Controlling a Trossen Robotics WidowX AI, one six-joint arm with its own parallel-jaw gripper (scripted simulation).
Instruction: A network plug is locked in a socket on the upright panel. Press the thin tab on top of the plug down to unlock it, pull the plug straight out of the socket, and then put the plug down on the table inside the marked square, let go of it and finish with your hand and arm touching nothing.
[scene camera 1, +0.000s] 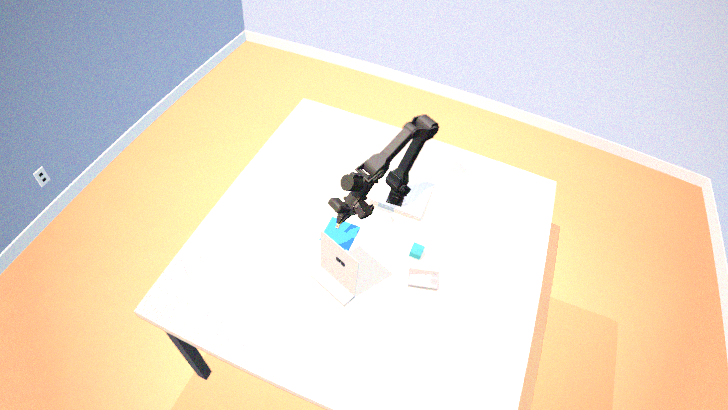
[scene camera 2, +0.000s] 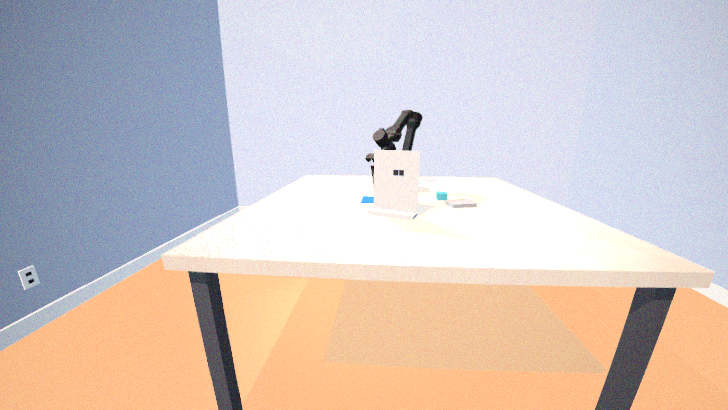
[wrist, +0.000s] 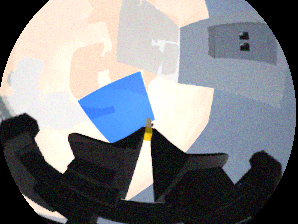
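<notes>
There's a white upright panel (scene camera 2: 396, 172) and there's a blue marked square (wrist: 118, 109). As for the gripper (scene camera 1: 338, 223), you get the gripper (wrist: 148, 130) here as well.
</notes>
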